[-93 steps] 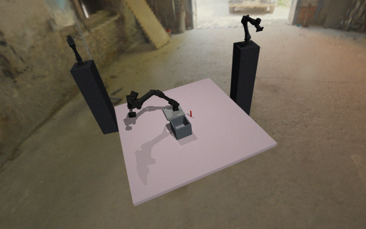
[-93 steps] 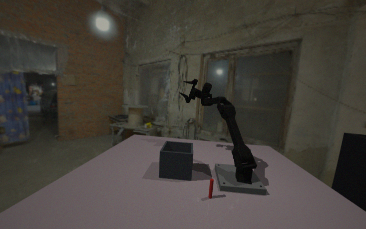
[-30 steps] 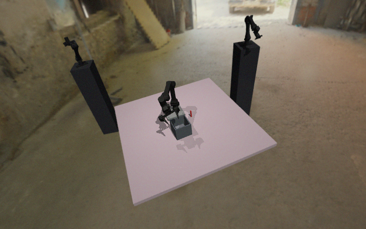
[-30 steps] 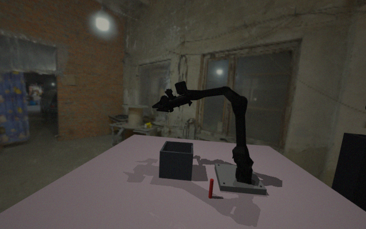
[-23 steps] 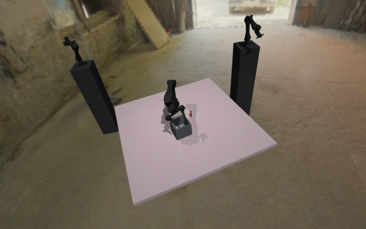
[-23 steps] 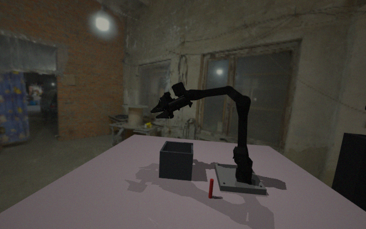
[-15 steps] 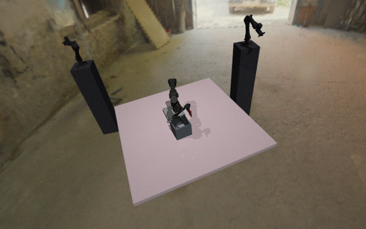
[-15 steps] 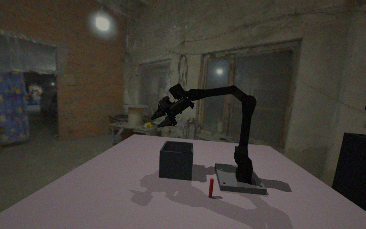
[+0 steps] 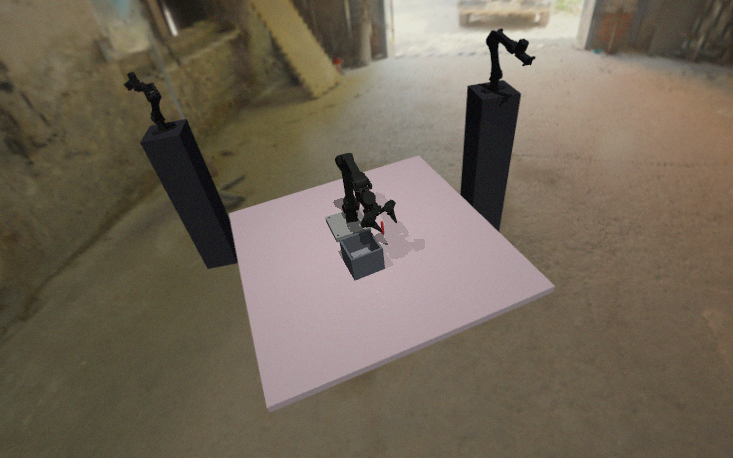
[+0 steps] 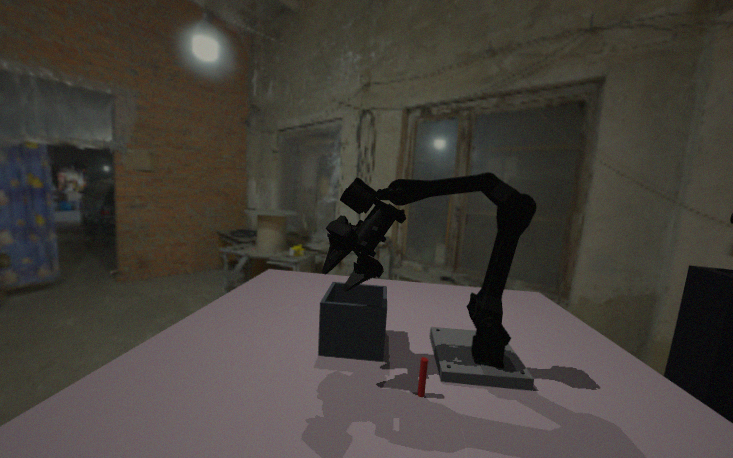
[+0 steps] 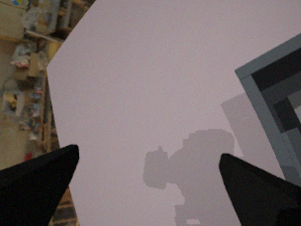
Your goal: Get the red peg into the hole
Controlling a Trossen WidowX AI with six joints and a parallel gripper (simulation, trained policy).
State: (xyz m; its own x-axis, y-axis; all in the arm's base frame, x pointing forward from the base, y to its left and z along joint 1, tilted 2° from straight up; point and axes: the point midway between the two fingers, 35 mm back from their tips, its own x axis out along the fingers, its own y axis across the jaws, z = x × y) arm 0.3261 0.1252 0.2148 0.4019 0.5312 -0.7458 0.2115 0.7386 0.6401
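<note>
Right now the red peg is 200 mm behind my gripper tip and 170 mm below it. From my gripper tip the other things lie so: grey plate 160 mm below, 140 mm to the right.
</note>
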